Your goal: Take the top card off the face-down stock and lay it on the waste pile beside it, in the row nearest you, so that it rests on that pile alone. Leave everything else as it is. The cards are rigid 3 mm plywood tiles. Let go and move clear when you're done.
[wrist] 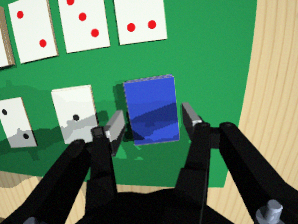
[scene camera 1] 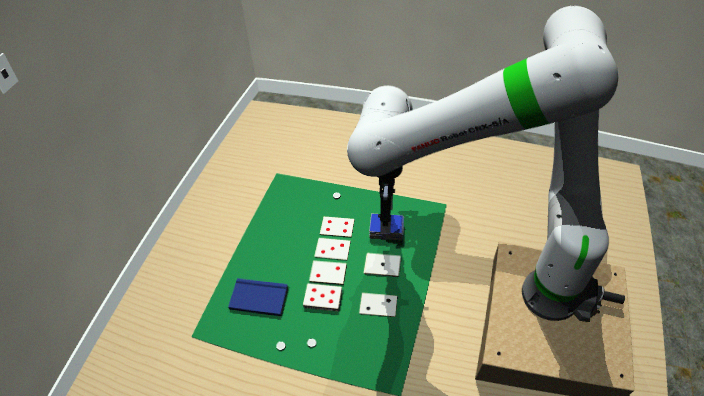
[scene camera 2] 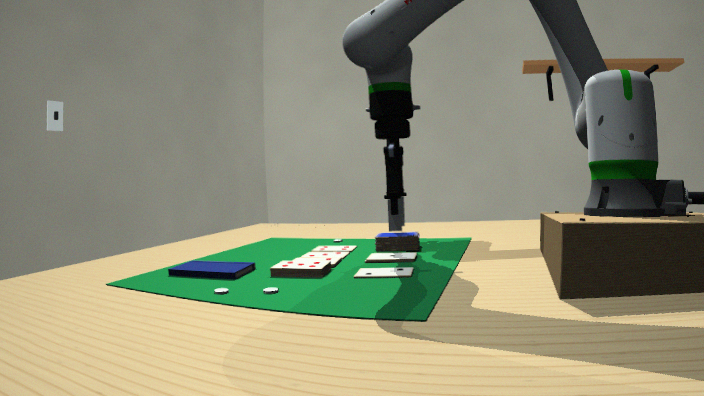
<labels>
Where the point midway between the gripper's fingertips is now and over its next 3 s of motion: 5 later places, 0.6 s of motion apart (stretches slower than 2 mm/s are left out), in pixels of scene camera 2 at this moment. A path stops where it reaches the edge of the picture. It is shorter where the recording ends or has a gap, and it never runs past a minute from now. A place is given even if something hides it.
My gripper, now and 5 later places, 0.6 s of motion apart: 397,228; 397,231; 397,234; 397,233; 396,217; 396,216
</labels>
